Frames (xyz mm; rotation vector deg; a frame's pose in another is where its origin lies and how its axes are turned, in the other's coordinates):
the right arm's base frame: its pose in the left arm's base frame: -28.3 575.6 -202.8 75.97 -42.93 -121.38
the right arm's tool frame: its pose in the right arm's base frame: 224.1 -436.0 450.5 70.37 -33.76 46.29
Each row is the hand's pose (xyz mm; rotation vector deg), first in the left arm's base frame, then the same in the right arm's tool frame.
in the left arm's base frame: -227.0 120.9 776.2 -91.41 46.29 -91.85
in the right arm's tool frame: 47.3 542.8 -1372.6 141.63 4.28 -96.87
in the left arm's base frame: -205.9 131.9 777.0 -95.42 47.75 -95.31
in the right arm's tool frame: 23.6 545.2 -1373.2 141.63 12.21 -94.87
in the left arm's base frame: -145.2 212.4 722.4 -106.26 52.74 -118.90
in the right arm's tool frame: -68.9 533.9 -1306.3 146.23 46.30 -77.67
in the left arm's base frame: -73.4 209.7 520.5 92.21 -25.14 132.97
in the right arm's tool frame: -145.1 355.7 -1214.9 -138.06 -83.43 50.66
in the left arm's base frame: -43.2 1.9 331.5 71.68 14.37 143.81
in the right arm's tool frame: -95.7 81.4 -1261.1 -111.97 -74.26 32.43
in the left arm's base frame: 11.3 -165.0 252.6 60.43 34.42 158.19
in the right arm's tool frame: -78.7 -86.8 -1353.0 -103.45 -55.00 27.72
